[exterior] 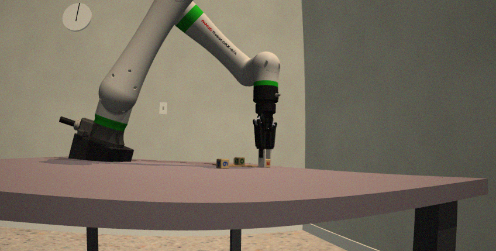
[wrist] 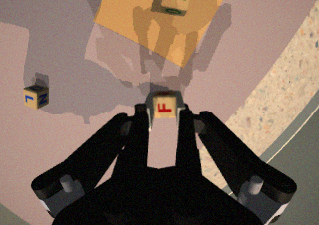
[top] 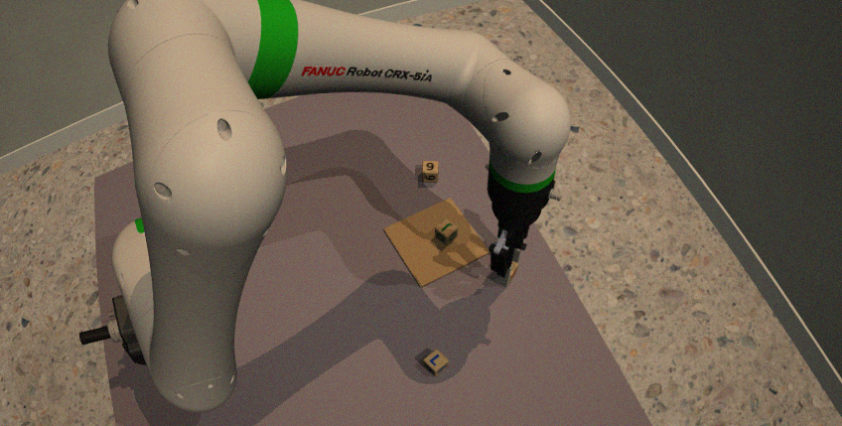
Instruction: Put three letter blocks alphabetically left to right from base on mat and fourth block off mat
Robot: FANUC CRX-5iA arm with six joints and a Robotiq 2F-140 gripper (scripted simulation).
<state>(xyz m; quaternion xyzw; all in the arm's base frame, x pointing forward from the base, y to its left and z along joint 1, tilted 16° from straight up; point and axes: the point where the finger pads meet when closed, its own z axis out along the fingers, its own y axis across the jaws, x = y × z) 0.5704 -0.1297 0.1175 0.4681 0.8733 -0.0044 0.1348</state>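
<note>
Right now the red-lettered block is 20 mm below my hand. Round my hand: tan mat 120 mm to the left, 70 mm behind, 30 mm below; blue-marked block 190 mm behind, 100 mm to the right, 20 mm below; green-lettered block 120 mm to the left, 50 mm behind, 10 mm below.
</note>
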